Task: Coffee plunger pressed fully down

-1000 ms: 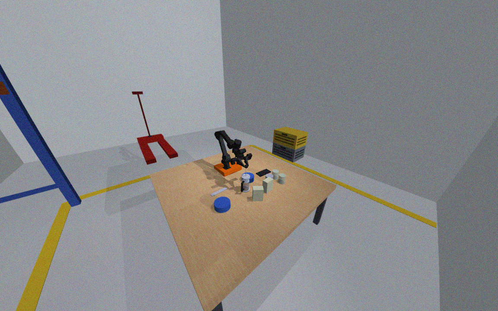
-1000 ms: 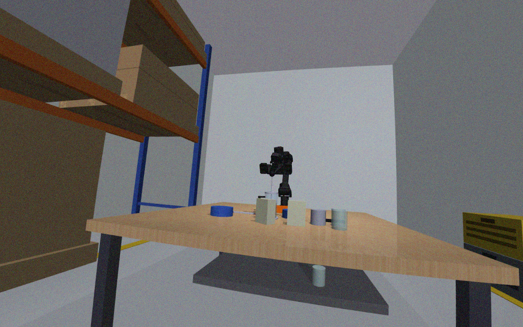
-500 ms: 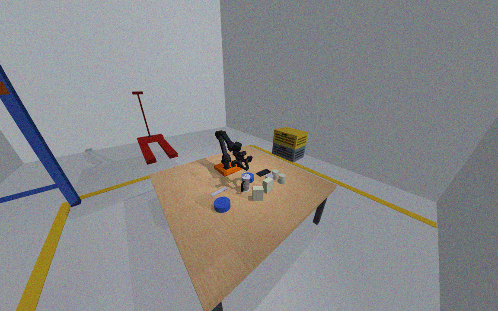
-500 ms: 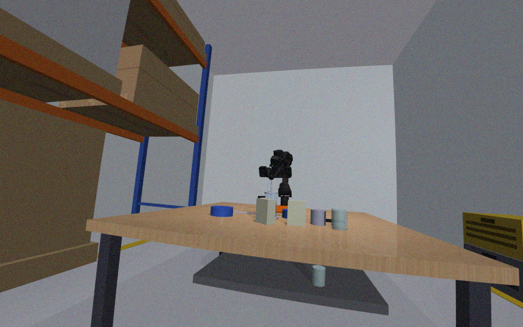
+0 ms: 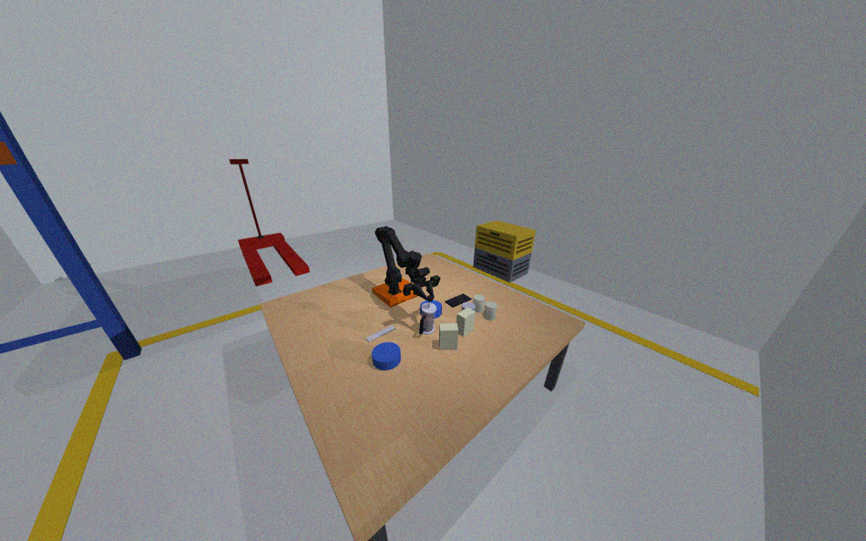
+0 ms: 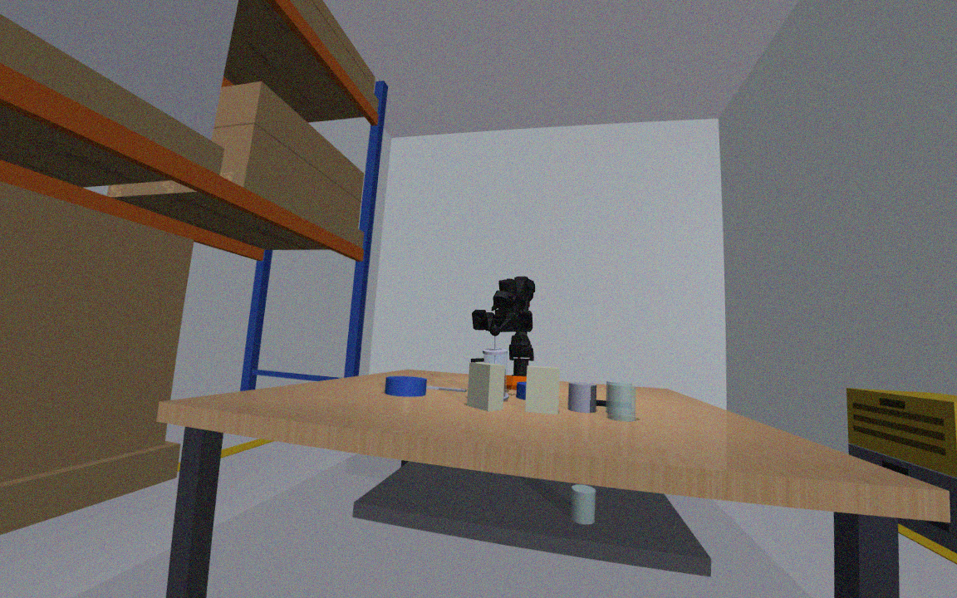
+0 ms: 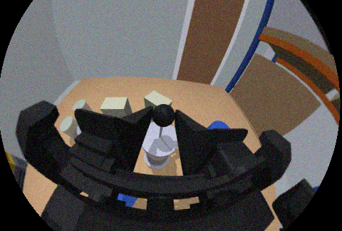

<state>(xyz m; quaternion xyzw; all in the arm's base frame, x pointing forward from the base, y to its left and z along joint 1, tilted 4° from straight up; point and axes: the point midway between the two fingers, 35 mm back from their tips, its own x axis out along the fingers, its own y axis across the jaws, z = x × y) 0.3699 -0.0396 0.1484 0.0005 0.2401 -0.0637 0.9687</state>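
The coffee press lies 20 mm behind my gripper tip, 10 mm to the right of it and 100 mm below it. Round my gripper tip: thin pale strip: 150 mm behind, 190 mm to the right, 200 mm below; then dark flat pad: 120 mm behind, 320 mm to the left, 200 mm below.
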